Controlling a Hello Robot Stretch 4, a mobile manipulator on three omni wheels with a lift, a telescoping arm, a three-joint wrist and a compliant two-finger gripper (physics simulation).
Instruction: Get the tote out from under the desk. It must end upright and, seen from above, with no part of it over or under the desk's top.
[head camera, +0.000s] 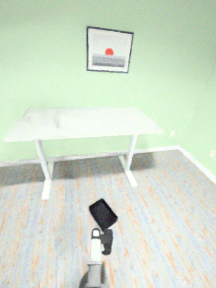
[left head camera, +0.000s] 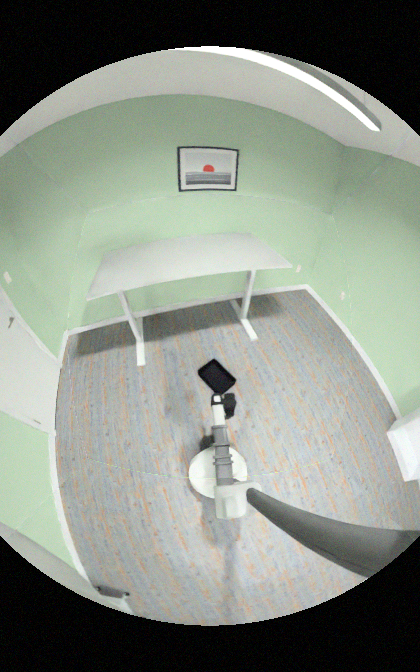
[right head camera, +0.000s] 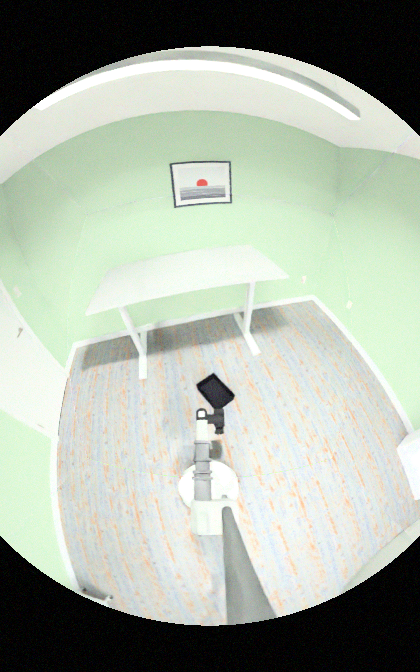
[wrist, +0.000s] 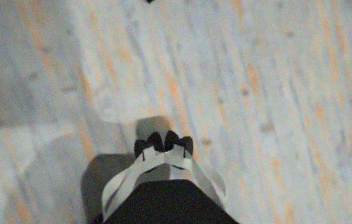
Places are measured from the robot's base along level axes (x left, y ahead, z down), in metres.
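Where they show: gripper, fingertip midpoint: (head camera: 105, 253) (wrist: 163, 143).
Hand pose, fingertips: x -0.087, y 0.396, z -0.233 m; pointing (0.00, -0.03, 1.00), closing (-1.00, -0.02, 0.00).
Each offset is from my fingertips to the top centre of the thing. "spot": to the spot under its first point. Level surfaces: height alone.
The black tote @(dx +0.018, dy +0.438, dz +0.160 m) (head camera: 103, 214) (left head camera: 216, 376) (right head camera: 215, 391) sits upright on the floor, open top up, turned at an angle. It is in front of the desk @(dz -0.690 m) (head camera: 90, 122) (left head camera: 190, 260) (right head camera: 185, 280), apart from its top and feet in the head views. In the wrist view a tiny dark tip, likely the tote's corner, shows at the top edge. My gripper (wrist: 163, 143) points down over bare floor, its fingertips nearly together and nothing between them. In the head views it is just on the robot's side of the tote's near corner. The fingertips are hidden there.
The desk's left leg @(spot: dx +0.810, dy +0.938, dz -0.099 m) (head camera: 44, 162) and right leg @(spot: dx -0.392, dy +1.182, dz -0.105 m) (head camera: 131, 154) stand on long white feet beyond the tote. A green wall with a framed picture (head camera: 109, 50) is behind. A white box-like object (left head camera: 407, 445) (right head camera: 412, 465) is at the far right.
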